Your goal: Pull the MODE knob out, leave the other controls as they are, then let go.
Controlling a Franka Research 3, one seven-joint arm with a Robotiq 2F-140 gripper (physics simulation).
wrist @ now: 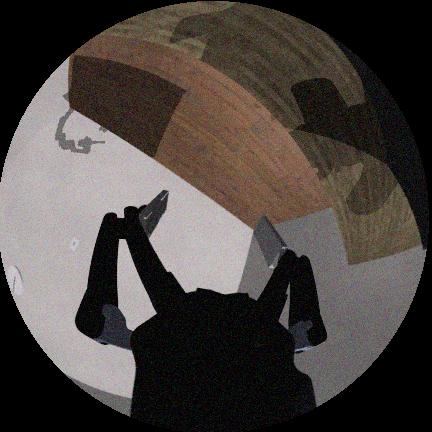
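My gripper (214,212) is open, its two fingers wide apart, and nothing shows between the fingertips. A large pale surface (45,195) lies behind the left finger and the gap. A small, light round piece with a thin dark line (15,280) shows at the far left edge of the wrist view; I cannot tell if it is a knob. A tiny pale square (74,244) with a faint mark sits to the right of it. No MODE lettering can be read, and I cannot identify the MODE knob in this view.
A brown wooden surface (225,155) runs across the upper middle, with a dark shadowed patch at its left. A grey surface (370,310) lies at the right. A streaked brown-green floor (245,45) shows beyond the wood. A thin jagged shadow falls on the pale surface at upper left.
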